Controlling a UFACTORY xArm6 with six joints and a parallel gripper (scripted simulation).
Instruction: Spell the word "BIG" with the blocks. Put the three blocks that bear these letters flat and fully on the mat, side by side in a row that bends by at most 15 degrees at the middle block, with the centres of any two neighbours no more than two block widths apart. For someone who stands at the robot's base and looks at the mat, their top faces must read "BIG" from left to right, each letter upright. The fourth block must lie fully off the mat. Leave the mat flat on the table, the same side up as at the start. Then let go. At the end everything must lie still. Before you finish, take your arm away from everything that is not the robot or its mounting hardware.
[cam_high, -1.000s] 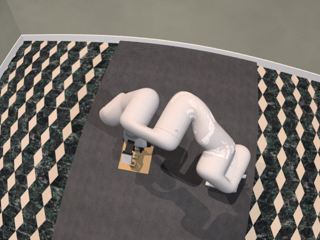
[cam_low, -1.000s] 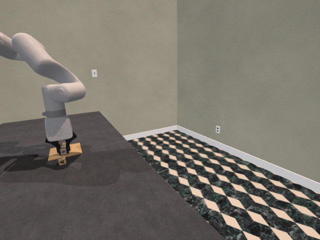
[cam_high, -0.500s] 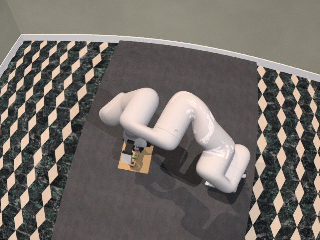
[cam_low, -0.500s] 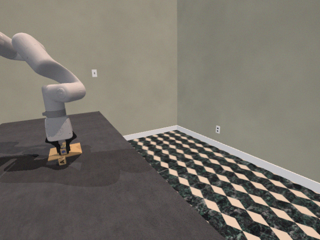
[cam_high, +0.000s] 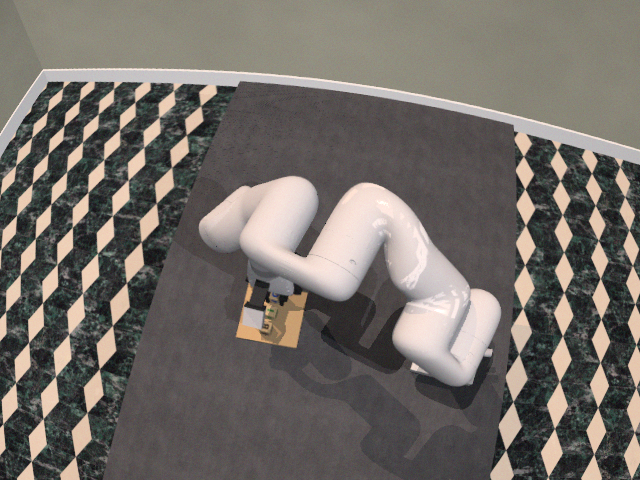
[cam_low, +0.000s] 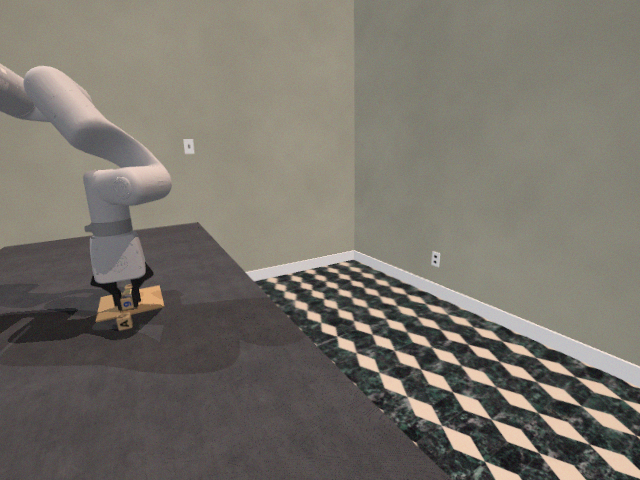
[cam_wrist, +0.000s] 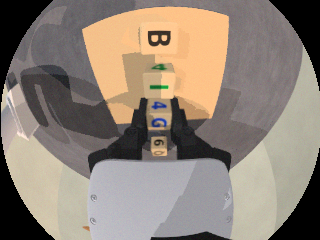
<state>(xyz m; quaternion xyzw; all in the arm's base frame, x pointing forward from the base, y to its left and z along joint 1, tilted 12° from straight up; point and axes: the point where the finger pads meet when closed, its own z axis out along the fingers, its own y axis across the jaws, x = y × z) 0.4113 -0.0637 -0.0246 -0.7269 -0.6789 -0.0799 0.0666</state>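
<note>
My gripper is now 10 mm above the G block. Round my hand: B block (10 mm ahead, 80 mm to the left, 10 mm below); tan mat (40 mm to the left, 30 mm below).
</note>
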